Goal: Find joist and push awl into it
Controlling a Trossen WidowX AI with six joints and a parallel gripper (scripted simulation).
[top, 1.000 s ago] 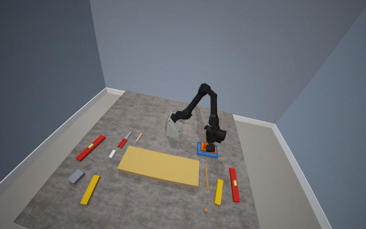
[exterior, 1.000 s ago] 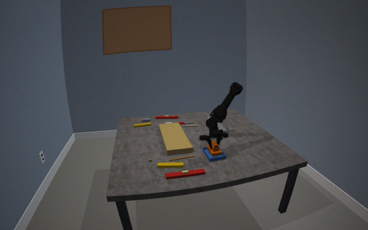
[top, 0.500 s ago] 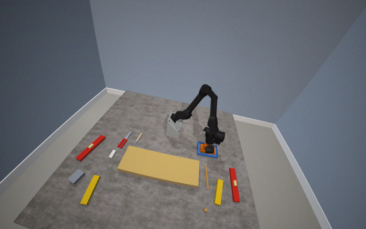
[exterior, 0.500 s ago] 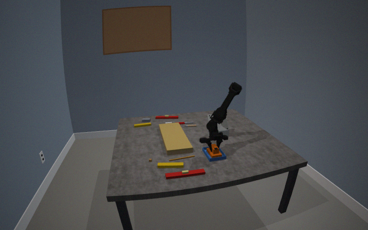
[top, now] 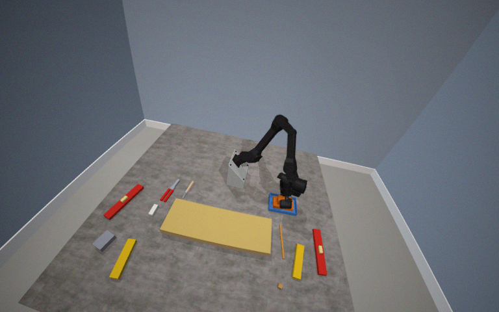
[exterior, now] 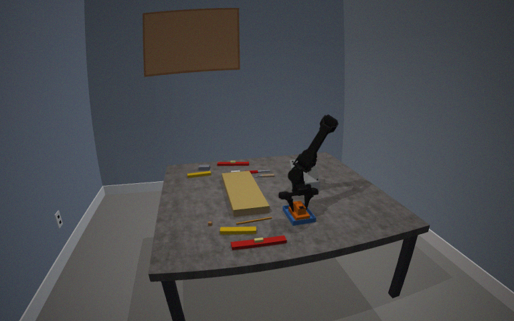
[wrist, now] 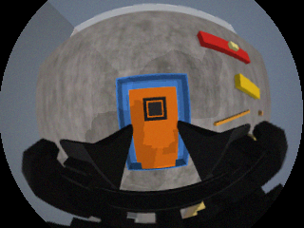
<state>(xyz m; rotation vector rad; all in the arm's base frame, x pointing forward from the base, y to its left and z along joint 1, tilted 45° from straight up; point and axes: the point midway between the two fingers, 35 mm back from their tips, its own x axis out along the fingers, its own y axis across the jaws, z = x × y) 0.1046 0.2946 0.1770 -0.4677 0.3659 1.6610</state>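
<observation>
My gripper tip is now 20 mm below the orange stud finder and 10 mm to the right of it. Round my gripper tip: blue tray (20 mm below, 10 mm to the right); thin orange stick (220 mm ahead, 30 mm below, 20 mm to the left); small brown cube (430 mm ahead, 30 mm to the left, 20 mm below).
</observation>
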